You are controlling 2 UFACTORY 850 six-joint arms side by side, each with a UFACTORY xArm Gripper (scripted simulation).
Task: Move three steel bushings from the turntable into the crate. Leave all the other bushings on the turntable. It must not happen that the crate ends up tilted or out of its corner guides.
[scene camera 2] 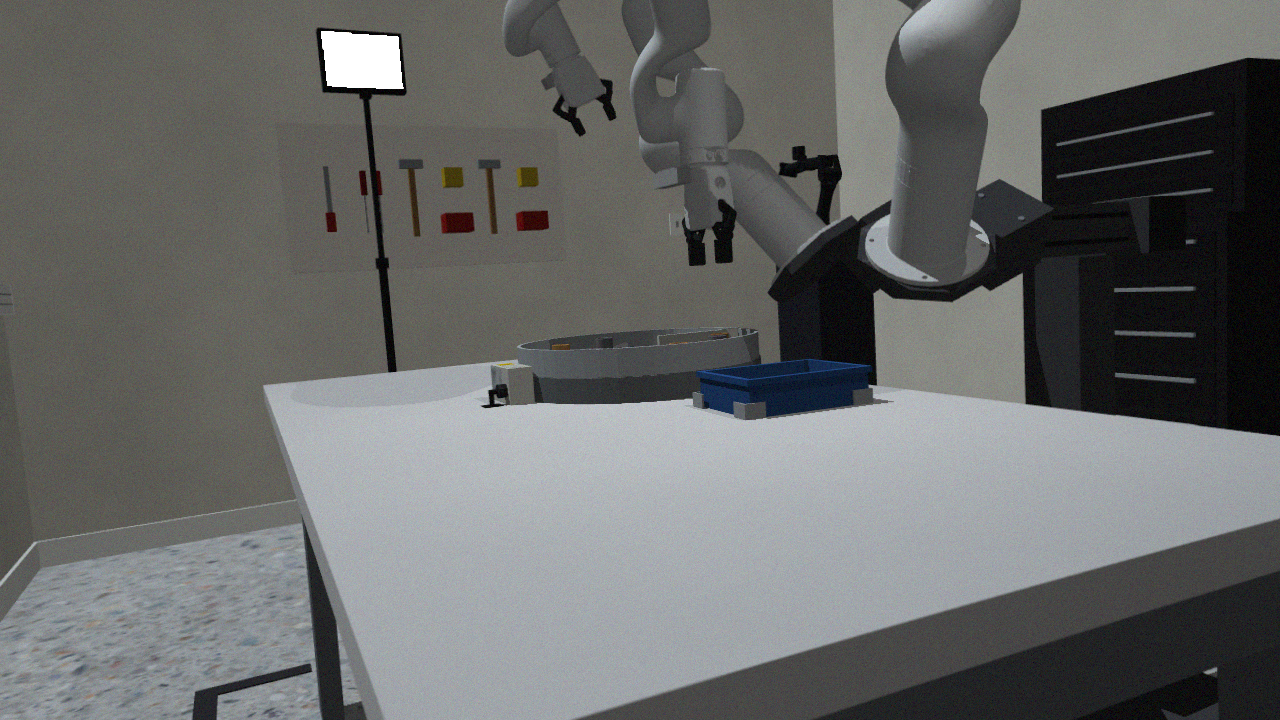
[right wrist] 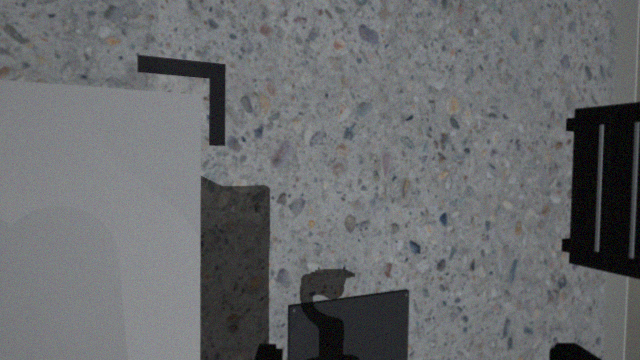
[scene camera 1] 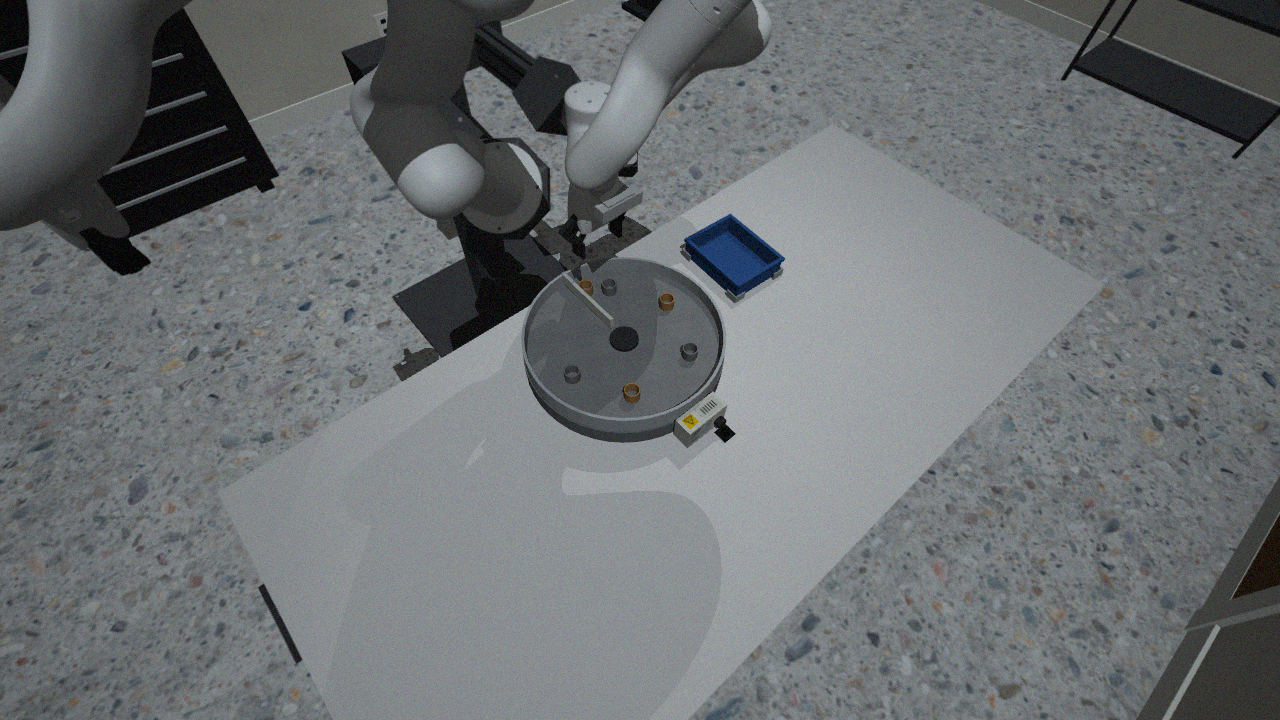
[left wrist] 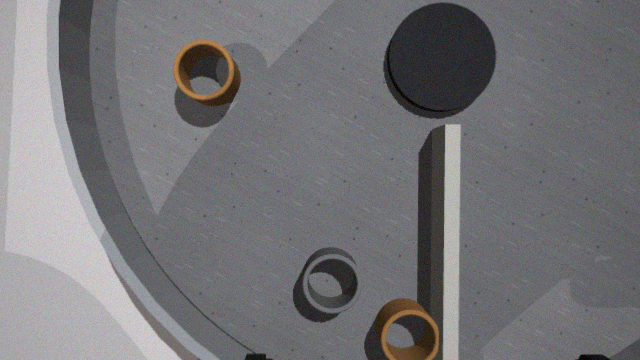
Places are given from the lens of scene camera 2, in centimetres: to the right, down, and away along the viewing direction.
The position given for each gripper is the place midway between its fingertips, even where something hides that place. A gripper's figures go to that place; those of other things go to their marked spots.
left gripper (scene camera 2: 710,264): 12, -17, 149
right gripper (scene camera 2: 598,127): -10, -56, 207
